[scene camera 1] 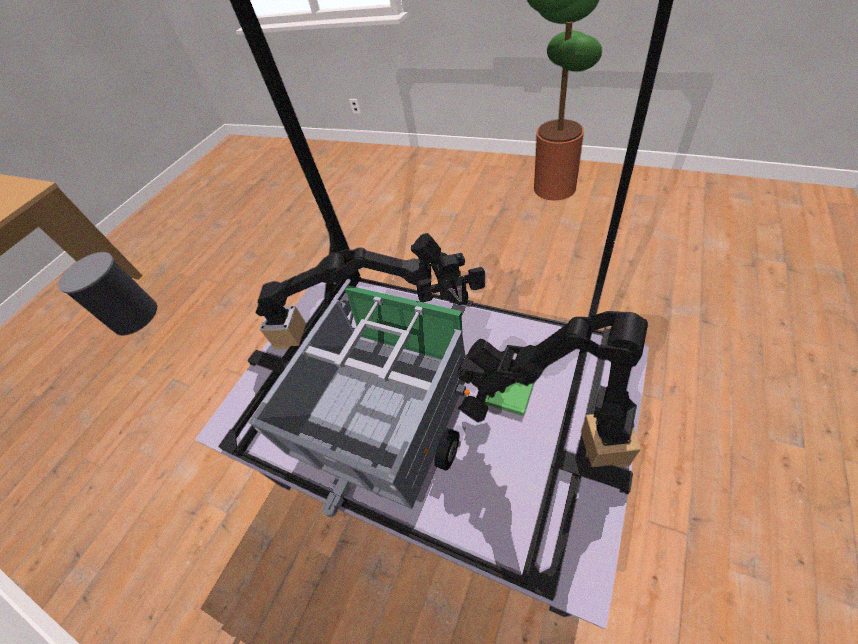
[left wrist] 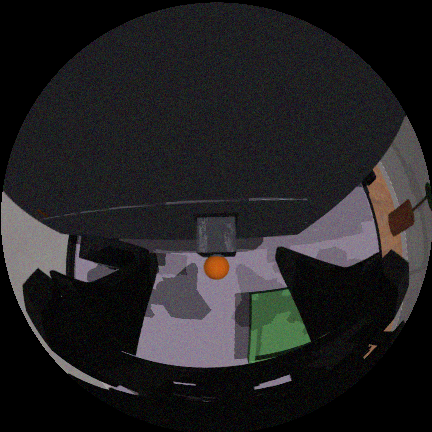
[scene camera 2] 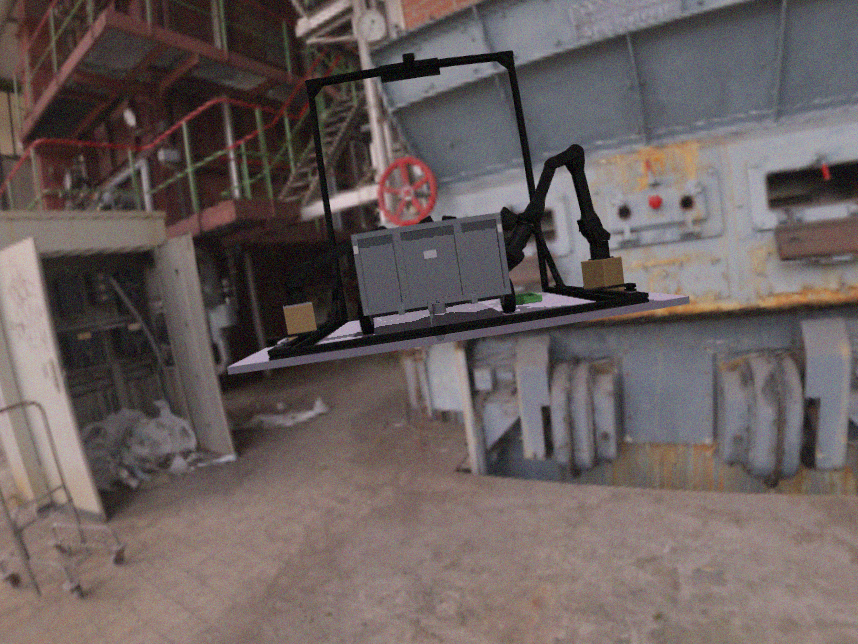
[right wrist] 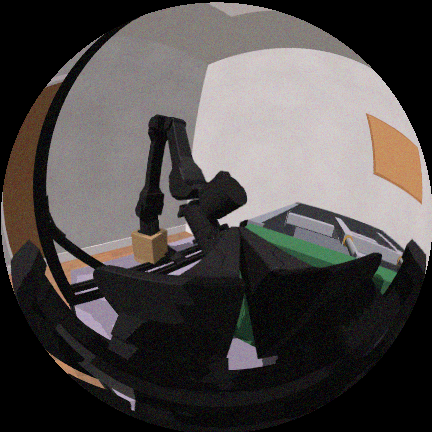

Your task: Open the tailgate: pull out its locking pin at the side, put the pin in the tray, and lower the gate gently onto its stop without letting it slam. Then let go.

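Places are measured from the left arm's base along level axes (x left, y ahead, z down), in metres.
Where they show: left gripper, fingertip midpoint: (scene camera 1: 464,394) (left wrist: 217,257); right gripper, fingertip midpoint: (scene camera 1: 460,303) (right wrist: 236,233); left arm's base, link origin: (scene camera 1: 612,431) (scene camera 2: 600,258) (right wrist: 148,230); right arm's base, link origin: (scene camera 1: 277,317) (scene camera 2: 297,304).
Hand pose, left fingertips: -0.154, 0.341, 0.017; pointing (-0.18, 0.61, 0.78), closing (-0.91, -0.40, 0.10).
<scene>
Each offset is from my left fingertips to the top centre of the thing, as dx, dy, dz. "*": to the spot under its first point.
A grey trailer {+0.018, +0.246, -0.191} (scene camera 1: 423,435) (scene camera 2: 429,262) stands on the table with its green tailgate (scene camera 1: 439,332) (right wrist: 306,250) upright at the far end. The locking pin, with an orange ball head {+0.003, -0.007, -0.024} (left wrist: 216,268) (scene camera 1: 466,391), sticks out of a grey bracket {* -0.006, +0.008, -0.029} (left wrist: 216,233) on the trailer's side. My left gripper (left wrist: 217,257) (scene camera 1: 473,386) (scene camera 2: 513,238) is open, with its fingers on either side of the pin head and not touching it. The green tray {-0.059, -0.137, +0.077} (scene camera 1: 511,398) (left wrist: 273,322) (scene camera 2: 529,298) lies just beside it. My right gripper (right wrist: 236,233) (scene camera 1: 452,295) is shut and empty at the tailgate's top edge.
A black frame (scene camera 1: 548,511) runs around the table, with two tall posts (scene camera 1: 299,141) (scene camera 1: 627,166). The arms stand on wooden blocks (scene camera 1: 608,447) (scene camera 1: 282,329). The trailer has a wheel {+0.127, +0.063, -0.005} (scene camera 1: 447,449) and a hitch {* +0.236, +0.341, +0.017} (scene camera 1: 337,498). A potted plant (scene camera 1: 558,160) stands on the floor behind.
</scene>
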